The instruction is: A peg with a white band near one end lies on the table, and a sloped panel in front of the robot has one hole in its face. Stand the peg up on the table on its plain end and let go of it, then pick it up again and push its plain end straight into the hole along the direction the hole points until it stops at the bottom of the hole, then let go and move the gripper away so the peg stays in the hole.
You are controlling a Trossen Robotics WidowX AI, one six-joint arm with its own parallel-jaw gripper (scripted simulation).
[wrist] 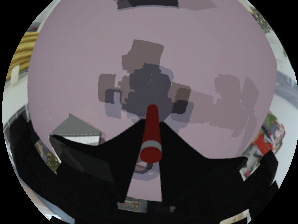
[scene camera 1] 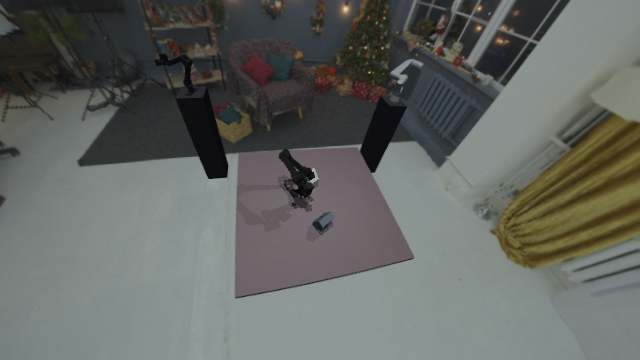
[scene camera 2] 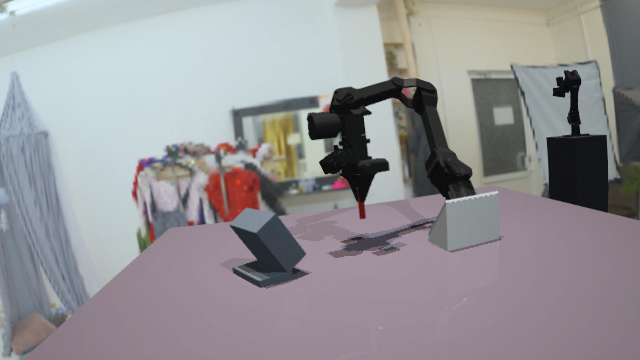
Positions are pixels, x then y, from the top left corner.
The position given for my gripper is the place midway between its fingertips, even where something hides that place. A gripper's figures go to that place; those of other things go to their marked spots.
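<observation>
My gripper (wrist: pixel 152 124) is 10 cm from the lens. There is a red peg (wrist: pixel 151 152) too, and for that peg I get 6 cm from the lens.
</observation>
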